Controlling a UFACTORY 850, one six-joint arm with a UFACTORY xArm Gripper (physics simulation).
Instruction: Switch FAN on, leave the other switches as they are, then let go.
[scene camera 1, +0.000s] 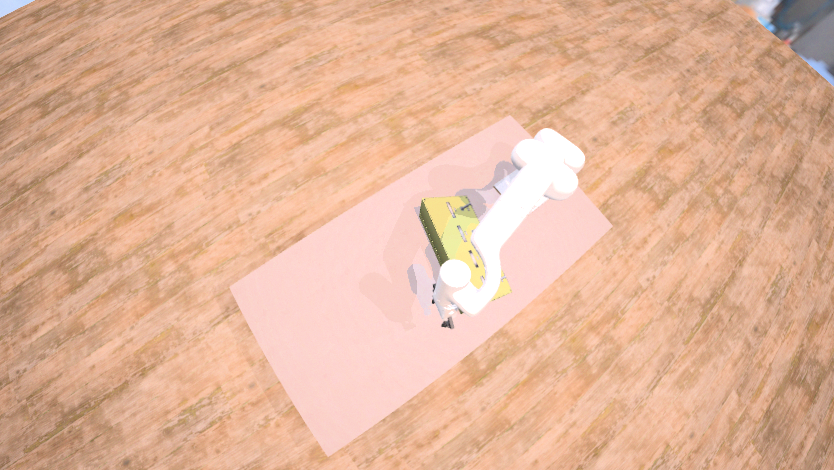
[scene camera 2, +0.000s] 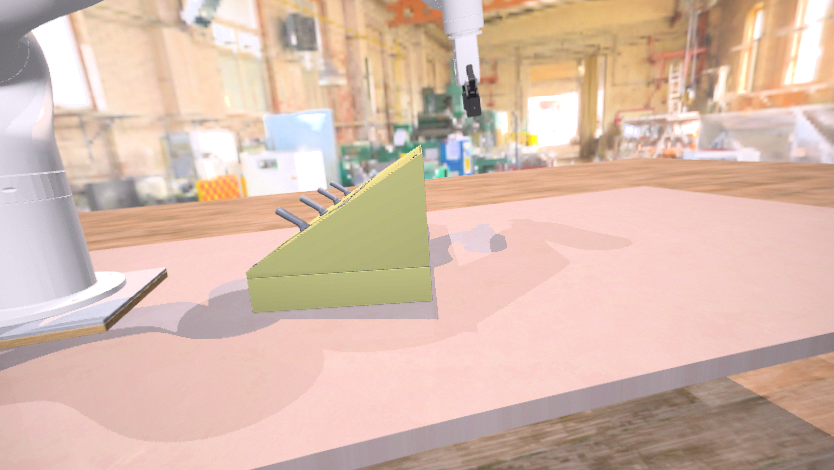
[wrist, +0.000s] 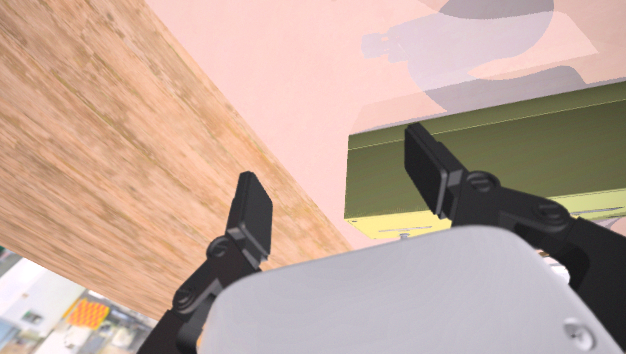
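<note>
A yellow-green wedge-shaped switch box stands on the pink board. Several grey switch levers stick out of its sloping face; the nearest lever shows at the lower left of the row in scene camera 2, and an end lever shows in scene camera 1. The arm covers part of the face in scene camera 1. No labels are readable, so I cannot tell which switch is FAN. My gripper is open, with nothing between its fingers. It hangs above the box's height, beyond its tall back side, apart from the levers.
The pink board lies on a wooden surface. The white arm reaches over the box from its base, which stands on the side of the sloping face.
</note>
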